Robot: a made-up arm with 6 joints. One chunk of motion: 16 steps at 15 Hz.
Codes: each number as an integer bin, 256 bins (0 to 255) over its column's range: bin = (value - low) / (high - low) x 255, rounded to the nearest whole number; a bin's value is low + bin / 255 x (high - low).
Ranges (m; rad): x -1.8..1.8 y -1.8..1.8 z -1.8..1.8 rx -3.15..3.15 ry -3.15..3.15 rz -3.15..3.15
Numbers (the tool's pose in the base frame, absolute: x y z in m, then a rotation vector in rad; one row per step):
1: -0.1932 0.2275 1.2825 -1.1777 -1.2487 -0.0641
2: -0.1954 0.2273 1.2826 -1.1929 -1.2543 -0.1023
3: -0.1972 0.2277 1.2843 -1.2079 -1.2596 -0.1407
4: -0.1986 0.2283 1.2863 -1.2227 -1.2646 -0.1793
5: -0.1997 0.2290 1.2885 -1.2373 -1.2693 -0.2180
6: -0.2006 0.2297 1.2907 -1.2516 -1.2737 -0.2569
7: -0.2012 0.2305 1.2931 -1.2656 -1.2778 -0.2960
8: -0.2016 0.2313 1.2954 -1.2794 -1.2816 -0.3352
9: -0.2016 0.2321 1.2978 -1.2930 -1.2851 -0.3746
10: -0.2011 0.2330 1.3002 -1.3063 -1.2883 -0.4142
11: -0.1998 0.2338 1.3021 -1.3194 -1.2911 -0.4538
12: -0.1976 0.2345 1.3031 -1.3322 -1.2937 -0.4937
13: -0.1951 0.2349 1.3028 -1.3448 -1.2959 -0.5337
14: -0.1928 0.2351 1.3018 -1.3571 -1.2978 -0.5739
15: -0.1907 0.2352 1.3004 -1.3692 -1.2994 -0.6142
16: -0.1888 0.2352 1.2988 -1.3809 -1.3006 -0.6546
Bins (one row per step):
1: 114 144 218 80 77 125
2: 114 144 218 79 77 123
3: 114 144 218 79 77 122
4: 113 144 219 78 76 120
5: 113 144 219 77 76 119
6: 113 144 219 77 76 117
7: 113 144 219 76 76 116
8: 113 144 219 76 76 114
9: 113 144 219 75 75 112
10: 113 144 220 75 75 111
11: 113 144 220 74 75 109
12: 114 144 220 74 75 108
13: 114 144 220 73 75 106
14: 114 144 220 73 75 104
15: 114 144 220 72 75 103
16: 114 144 219 72 75 101

